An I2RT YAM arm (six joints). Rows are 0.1 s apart.
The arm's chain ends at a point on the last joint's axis. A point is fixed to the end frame.
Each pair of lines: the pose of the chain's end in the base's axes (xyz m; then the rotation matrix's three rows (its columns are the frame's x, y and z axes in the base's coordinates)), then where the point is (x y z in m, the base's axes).
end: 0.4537 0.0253 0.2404; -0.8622 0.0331 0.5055; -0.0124 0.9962 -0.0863; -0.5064 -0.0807 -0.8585
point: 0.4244 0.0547 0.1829
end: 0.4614 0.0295 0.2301; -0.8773 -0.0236 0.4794; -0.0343 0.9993 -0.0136; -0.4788 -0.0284 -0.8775
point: 0.4286 0.0602 0.1752
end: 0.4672 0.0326 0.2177; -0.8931 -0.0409 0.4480; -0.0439 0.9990 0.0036; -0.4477 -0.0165 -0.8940
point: 0.4320 0.0633 0.1644
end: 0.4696 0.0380 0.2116; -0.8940 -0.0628 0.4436; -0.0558 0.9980 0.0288; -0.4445 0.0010 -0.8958
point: 0.4334 0.0688 0.1590
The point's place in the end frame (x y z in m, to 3 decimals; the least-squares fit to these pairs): 0.054 0.033 0.032
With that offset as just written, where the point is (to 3 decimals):
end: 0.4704 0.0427 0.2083; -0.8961 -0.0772 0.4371; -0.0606 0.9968 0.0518; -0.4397 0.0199 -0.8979
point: 0.433 0.074 0.156
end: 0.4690 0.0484 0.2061; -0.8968 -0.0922 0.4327; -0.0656 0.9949 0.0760; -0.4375 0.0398 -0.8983
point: 0.431 0.080 0.155
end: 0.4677 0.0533 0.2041; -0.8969 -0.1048 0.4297; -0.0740 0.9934 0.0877; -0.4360 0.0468 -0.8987
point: 0.430 0.085 0.153
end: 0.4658 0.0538 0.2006; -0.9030 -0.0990 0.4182; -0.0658 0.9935 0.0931; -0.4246 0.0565 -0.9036
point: 0.427 0.086 0.151
